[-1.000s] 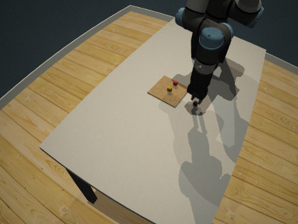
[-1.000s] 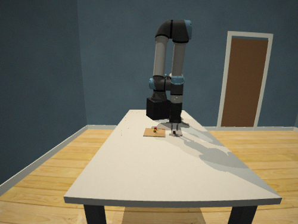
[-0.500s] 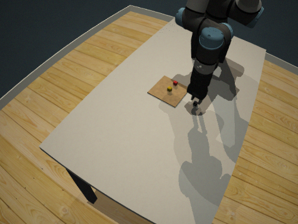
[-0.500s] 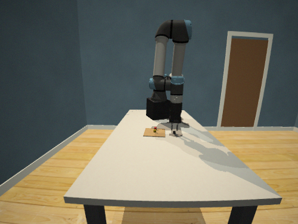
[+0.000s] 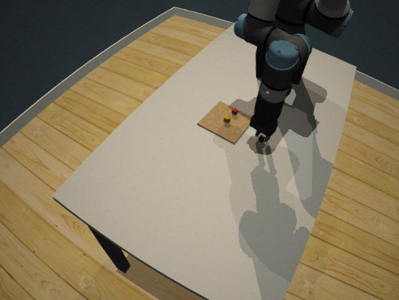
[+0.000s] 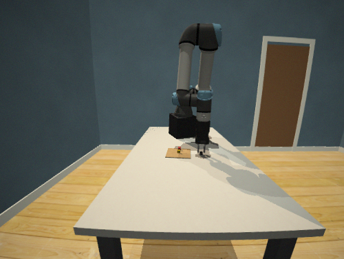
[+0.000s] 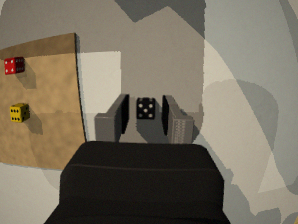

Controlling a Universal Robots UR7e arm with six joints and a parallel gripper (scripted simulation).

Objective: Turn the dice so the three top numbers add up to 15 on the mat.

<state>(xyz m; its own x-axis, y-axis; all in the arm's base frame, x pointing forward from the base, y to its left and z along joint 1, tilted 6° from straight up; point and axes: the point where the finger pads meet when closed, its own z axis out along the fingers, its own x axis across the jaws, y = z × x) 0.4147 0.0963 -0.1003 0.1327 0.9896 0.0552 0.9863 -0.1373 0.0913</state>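
Right now my hand is 20 mm above the black die. The rest, counted from my hand: yellow die (130 mm to the right, 20 mm below, 10 mm behind); then red die (130 mm to the right, 60 mm behind, 20 mm below); then brown mat (130 mm to the right, 30 mm below, 10 mm behind).
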